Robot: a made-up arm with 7 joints. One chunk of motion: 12 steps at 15 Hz.
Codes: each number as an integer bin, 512 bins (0 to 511) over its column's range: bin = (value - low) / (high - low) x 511, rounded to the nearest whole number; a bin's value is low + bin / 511 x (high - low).
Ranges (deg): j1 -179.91..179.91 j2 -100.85..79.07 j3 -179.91..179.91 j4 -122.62..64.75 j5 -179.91..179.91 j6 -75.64..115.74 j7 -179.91..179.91
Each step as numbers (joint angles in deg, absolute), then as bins.
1 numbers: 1.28 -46.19 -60.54 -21.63 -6.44 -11.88 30.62
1 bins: 257 155 170 275 246 170 299
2 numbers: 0.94 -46.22 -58.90 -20.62 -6.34 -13.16 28.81
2 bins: 257 155 172 278 246 167 296
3 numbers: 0.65 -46.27 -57.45 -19.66 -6.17 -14.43 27.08
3 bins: 256 155 174 281 247 163 294
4 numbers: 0.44 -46.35 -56.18 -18.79 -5.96 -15.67 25.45
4 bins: 256 155 176 283 247 160 292
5 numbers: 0.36 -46.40 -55.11 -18.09 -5.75 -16.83 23.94
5 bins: 256 155 177 285 247 157 289
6 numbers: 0.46 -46.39 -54.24 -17.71 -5.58 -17.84 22.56
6 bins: 256 155 178 286 248 154 288
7 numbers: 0.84 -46.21 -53.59 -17.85 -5.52 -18.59 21.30
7 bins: 257 155 179 286 248 152 286
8 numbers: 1.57 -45.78 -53.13 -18.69 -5.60 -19.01 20.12
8 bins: 258 156 180 283 248 151 284
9 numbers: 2.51 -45.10 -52.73 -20.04 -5.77 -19.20 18.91
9 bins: 259 158 181 280 247 151 282
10 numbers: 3.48 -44.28 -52.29 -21.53 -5.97 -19.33 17.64
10 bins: 260 161 181 276 247 150 281
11 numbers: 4.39 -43.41 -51.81 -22.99 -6.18 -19.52 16.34
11 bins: 262 163 182 272 247 150 279
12 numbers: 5.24 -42.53 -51.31 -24.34 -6.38 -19.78 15.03
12 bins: 263 166 183 268 246 149 277
